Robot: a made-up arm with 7 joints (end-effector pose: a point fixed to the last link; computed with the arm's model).
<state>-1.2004 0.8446 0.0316 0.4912 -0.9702 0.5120 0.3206</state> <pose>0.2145 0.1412 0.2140 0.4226 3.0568 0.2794</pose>
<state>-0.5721 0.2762 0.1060 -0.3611 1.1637 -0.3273 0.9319</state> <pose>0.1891 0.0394 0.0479 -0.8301 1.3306 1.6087</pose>
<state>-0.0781 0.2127 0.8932 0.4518 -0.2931 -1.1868 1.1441</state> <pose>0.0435 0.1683 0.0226 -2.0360 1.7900 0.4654</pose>
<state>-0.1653 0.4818 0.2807 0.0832 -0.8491 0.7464 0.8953</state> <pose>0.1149 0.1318 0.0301 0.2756 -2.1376 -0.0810</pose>
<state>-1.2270 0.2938 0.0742 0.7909 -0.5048 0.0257 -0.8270</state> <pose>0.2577 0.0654 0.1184 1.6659 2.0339 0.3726</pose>
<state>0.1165 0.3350 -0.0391 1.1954 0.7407 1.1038 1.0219</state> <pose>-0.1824 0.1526 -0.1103 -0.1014 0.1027 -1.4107</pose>
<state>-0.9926 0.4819 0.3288 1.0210 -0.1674 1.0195 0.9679</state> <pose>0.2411 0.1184 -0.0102 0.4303 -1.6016 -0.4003</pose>
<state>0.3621 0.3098 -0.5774 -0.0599 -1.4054 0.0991 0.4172</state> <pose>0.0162 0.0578 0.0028 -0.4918 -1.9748 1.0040</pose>
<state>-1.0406 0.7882 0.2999 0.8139 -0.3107 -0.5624 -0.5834</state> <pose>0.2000 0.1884 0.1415 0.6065 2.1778 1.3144</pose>
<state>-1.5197 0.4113 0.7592 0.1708 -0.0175 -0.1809 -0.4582</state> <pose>0.1900 0.1125 0.2443 0.0461 1.7537 0.8879</pose>
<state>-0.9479 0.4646 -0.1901 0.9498 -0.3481 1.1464 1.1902</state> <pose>0.2194 0.0912 -0.0348 0.4208 -1.3196 -0.9125</pose>
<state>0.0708 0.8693 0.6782 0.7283 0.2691 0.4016 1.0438</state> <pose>0.0068 0.2981 -0.0166 1.1963 -0.9574 -1.2845</pose>
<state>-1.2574 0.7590 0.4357 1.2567 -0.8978 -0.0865 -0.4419</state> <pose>0.2233 0.2259 0.1380 0.3203 2.5855 -0.1471</pose>
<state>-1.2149 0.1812 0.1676 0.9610 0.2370 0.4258 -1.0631</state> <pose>0.2659 0.0347 0.0474 -2.0927 -1.8827 -0.4280</pose>
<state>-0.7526 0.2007 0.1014 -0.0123 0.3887 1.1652 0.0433</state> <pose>0.1987 0.0403 0.0346 -0.3399 -2.1998 -0.8313</pose>
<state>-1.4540 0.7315 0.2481 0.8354 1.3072 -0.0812 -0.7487</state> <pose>0.2744 0.1687 0.1484 -0.5581 -1.3675 -1.9857</pose>
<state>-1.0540 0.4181 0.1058 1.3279 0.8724 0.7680 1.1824</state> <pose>0.2054 0.1430 -0.0901 0.8025 -0.9782 -1.7742</pose>
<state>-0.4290 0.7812 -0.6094 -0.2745 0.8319 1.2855 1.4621</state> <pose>0.1532 0.1314 -0.0152 1.6037 -1.1197 -2.4455</pose>
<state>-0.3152 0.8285 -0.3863 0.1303 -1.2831 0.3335 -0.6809</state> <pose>0.1265 0.1452 0.0613 -1.9853 -2.1919 0.4590</pose>
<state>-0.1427 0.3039 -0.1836 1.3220 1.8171 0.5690 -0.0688</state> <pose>-0.1040 0.1846 -0.1238 -1.0310 0.2266 -1.5245</pose>
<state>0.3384 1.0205 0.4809 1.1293 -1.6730 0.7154 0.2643</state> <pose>-0.0473 0.3313 0.0915 0.9151 -1.8916 0.8395</pose>
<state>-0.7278 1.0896 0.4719 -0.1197 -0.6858 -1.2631 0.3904</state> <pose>0.0625 0.1381 0.2148 -0.2699 0.9391 0.6549</pose>
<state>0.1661 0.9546 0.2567 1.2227 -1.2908 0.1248 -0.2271</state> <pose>-0.0330 0.3176 0.0522 0.5429 -2.2817 0.1806</pose>
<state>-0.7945 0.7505 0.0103 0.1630 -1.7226 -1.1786 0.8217</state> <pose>0.1319 0.2040 0.1973 -0.7858 1.8325 -1.0647</pose>
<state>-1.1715 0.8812 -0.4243 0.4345 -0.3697 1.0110 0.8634</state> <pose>0.2451 0.1156 0.1106 0.5140 -1.9801 -1.3045</pose>
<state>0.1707 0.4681 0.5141 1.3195 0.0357 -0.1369 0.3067</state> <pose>-0.1012 0.1750 -0.0980 0.2157 -1.4435 -0.4058</pose>
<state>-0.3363 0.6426 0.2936 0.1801 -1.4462 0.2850 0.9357</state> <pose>0.1379 0.1897 0.1107 0.4453 -2.6048 0.6056</pose>
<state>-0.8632 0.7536 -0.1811 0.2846 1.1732 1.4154 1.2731</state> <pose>0.2213 0.2268 0.0594 2.0554 -0.3534 -1.7773</pose>
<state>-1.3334 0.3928 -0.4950 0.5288 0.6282 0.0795 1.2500</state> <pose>0.2914 -0.0121 0.0862 -0.7851 1.6760 1.5558</pose>
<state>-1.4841 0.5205 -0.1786 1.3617 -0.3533 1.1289 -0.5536</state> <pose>0.2807 0.1076 0.0963 -1.0986 -1.8748 0.2037</pose>
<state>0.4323 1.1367 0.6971 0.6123 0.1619 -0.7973 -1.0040</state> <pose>-0.0116 0.2760 0.1102 -1.4225 -1.1289 -1.3792</pose>
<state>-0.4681 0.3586 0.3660 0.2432 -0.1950 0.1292 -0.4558</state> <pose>0.1445 0.1256 0.0333 -1.0416 -2.8334 -0.7113</pose>
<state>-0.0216 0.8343 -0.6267 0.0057 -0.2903 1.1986 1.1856</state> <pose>0.0016 0.1191 -0.0559 -0.0260 -0.9635 -1.5472</pose>
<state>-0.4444 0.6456 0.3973 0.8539 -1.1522 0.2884 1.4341</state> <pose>0.1547 0.2458 0.0167 1.2938 -1.6003 0.3890</pose>
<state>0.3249 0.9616 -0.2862 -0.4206 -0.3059 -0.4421 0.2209</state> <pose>0.0010 0.0887 0.0703 1.3146 2.5357 1.1249</pose>
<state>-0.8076 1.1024 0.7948 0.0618 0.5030 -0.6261 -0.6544</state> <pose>0.1205 0.2076 0.2068 -0.0242 1.2457 2.7993</pose>
